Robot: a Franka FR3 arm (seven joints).
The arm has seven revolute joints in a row. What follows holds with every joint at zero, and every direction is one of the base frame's.
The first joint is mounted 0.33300 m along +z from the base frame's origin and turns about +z.
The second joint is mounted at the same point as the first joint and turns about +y.
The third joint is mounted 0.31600 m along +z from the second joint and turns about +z.
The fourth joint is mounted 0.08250 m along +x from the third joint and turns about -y.
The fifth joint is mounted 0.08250 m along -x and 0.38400 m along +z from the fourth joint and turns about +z.
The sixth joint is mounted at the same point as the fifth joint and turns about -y.
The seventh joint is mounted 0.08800 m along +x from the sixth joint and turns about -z.
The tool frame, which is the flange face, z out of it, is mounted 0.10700 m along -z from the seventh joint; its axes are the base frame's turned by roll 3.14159, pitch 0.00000 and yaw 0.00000 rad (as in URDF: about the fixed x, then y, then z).
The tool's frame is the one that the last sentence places.
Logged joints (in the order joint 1, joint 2, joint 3, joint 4, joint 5, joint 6, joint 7), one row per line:
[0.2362, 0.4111, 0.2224, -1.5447, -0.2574, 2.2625, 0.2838]
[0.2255, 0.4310, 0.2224, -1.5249, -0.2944, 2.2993, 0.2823]
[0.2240, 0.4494, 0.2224, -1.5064, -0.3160, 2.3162, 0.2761]
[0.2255, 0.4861, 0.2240, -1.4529, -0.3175, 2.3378, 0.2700]
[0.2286, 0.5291, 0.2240, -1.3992, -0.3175, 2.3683, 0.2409]
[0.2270, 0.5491, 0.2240, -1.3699, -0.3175, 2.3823, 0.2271]
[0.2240, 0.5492, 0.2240, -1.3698, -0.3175, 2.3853, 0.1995]
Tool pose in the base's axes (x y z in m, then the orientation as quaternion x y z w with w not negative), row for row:
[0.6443, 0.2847, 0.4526, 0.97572, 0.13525, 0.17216, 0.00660]
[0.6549, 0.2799, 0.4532, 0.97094, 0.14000, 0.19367, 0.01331]
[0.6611, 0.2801, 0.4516, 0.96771, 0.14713, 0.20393, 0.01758]
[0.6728, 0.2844, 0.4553, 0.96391, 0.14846, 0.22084, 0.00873]
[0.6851, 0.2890, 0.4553, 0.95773, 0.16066, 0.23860, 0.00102]
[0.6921, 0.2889, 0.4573, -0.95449, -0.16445, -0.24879, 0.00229]
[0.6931, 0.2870, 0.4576, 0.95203, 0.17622, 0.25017, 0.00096]
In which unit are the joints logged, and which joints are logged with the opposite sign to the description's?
The joints are logged in radians. Opposite sign: none.
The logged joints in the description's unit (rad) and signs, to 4 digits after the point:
[0.2362, 0.4111, 0.2224, -1.5447, -0.2574, 2.2625, 0.2838]
[0.2255, 0.4310, 0.2224, -1.5249, -0.2944, 2.2993, 0.2823]
[0.2240, 0.4494, 0.2224, -1.5064, -0.3160, 2.3162, 0.2761]
[0.2255, 0.4861, 0.2240, -1.4529, -0.3175, 2.3378, 0.2700]
[0.2286, 0.5291, 0.2240, -1.3992, -0.3175, 2.3683, 0.2409]
[0.2270, 0.5491, 0.2240, -1.3699, -0.3175, 2.3823, 0.2271]
[0.2240, 0.5492, 0.2240, -1.3698, -0.3175, 2.3853, 0.1995]

